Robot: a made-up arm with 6 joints.
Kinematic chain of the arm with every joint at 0, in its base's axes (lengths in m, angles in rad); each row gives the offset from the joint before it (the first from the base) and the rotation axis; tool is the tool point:
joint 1: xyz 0 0 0.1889 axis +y
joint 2: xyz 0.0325 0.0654 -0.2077 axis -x
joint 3: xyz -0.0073 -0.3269 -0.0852 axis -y
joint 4: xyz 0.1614 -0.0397 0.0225 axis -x
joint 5: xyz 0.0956 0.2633 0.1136 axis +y
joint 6: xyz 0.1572 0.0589 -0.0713 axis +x
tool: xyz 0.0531 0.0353 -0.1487
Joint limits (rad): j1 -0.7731..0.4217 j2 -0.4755..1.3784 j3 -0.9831..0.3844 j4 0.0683..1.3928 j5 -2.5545..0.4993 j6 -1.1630..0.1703
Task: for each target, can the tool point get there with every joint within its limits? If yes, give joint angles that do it. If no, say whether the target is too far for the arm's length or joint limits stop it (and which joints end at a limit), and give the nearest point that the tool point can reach.
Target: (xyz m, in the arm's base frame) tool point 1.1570 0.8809 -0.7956
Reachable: no: too far | nearest point 0.6828 0.2885 -0.4026 | short by 0.855 m
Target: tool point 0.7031 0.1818 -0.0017
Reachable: yes | joints -0.6003 -0.1325 -0.4544 0.8038 -1.3251 -0.0184
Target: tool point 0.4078 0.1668 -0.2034
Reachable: yes | joints 0.0781 -0.1857 -0.1465 1.0582 -1.7674 -0.7010
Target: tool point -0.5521 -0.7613 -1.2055
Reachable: no: too far | nearest point -0.3157 -0.3604 -0.6256 | short by 0.744 m
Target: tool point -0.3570 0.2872 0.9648
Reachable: no: joint limits stop it (at a limit: joint 1, joint 3, joint 4) | nearest point 0.0289 0.1564 0.5074 | short by 0.613 m
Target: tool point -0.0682 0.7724 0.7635
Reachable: no: joint limits stop it (at a limit: joint 1, joint 3, joint 4) | nearest point 0.1346 0.3728 0.4350 | short by 0.556 m
